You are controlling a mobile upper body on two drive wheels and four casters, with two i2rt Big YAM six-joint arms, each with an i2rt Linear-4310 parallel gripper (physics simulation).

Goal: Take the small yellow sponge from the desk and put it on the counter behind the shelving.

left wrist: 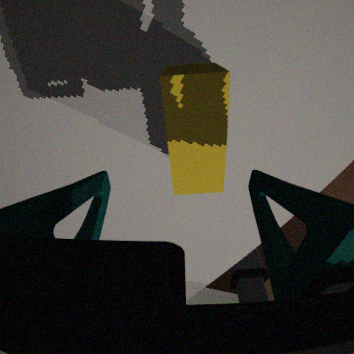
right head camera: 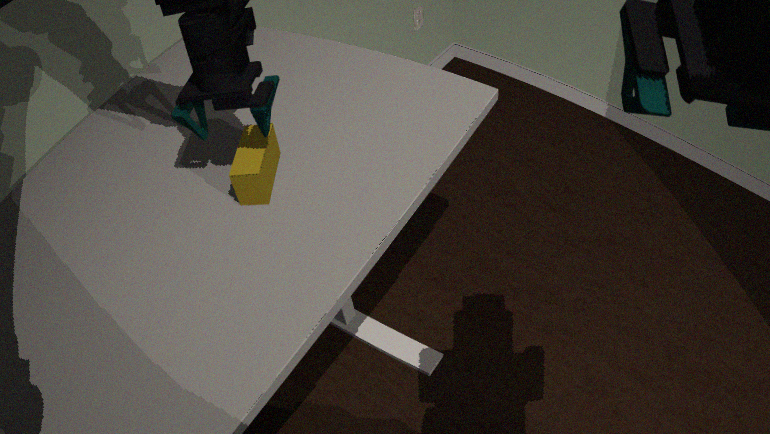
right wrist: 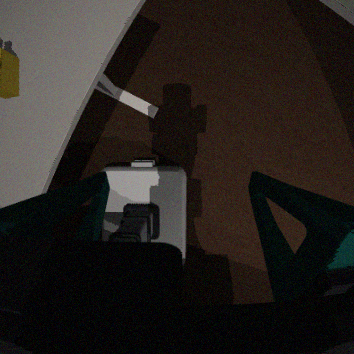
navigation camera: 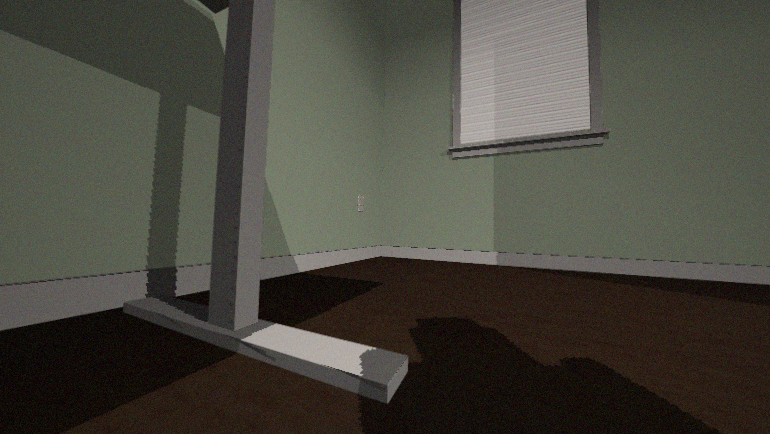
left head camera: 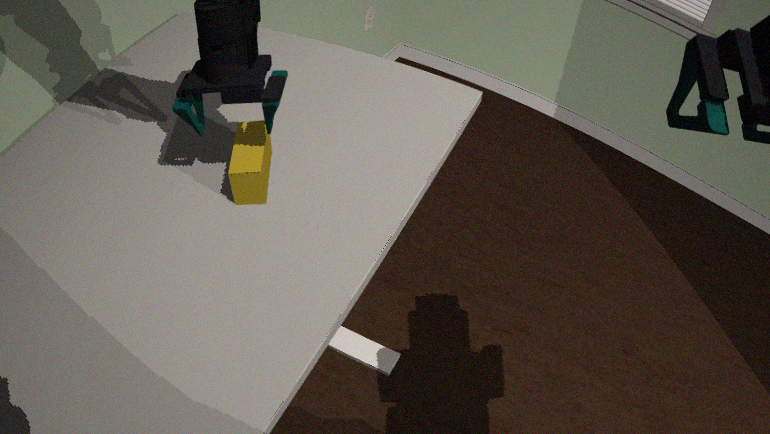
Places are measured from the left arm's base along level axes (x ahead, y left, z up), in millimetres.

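Pixels of known places: left gripper, between the fingertips: (left wrist: 178,177) (right head camera: 235,135) (left head camera: 235,131); right gripper, between the fingertips: (right head camera: 679,110) (right wrist: 178,179) (left head camera: 708,126).
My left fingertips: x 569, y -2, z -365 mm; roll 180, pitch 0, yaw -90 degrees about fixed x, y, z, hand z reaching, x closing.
Ahead of a thing's pixels: the offset from my left fingertips to its middle. "spot": to the spot under its first point. Level surfaces: height alone.
The yellow sponge @(9 mm ahead, 14 mm right, 64 mm down) (left head camera: 248,159) (right head camera: 249,161) (left wrist: 199,167) (right wrist: 9,75) sits on the white desk @(95 mm down) (left head camera: 301,242) (right head camera: 301,231) (left wrist: 300,100) (right wrist: 45,135). My left gripper (left head camera: 235,132) (right head camera: 235,136) (left wrist: 178,177) is open, above the desk at the sponge's far end. In the left wrist view the sponge lies ahead of the fingertips, a little right of the middle between them, and part of it is in the gripper's shadow. My right gripper (right wrist: 178,179) is open and empty, over the floor; it also shows at the upper right of both head views. The counter and the shelving do not show.
The desk's leg @(spot: 245 mm ahead, 18 mm left, 706 mm down) (navigation camera: 239,161) and its foot (navigation camera: 318,347) (left head camera: 363,350) (right head camera: 396,342) stand on the brown floor below the desk's edge. Green walls meet in a corner behind, with a window @(spot: 1271 mm ahead, 1258 mm right, 265 mm up) (navigation camera: 525,70) on the right wall. The robot's white base (right wrist: 170,210) shows in the right wrist view.
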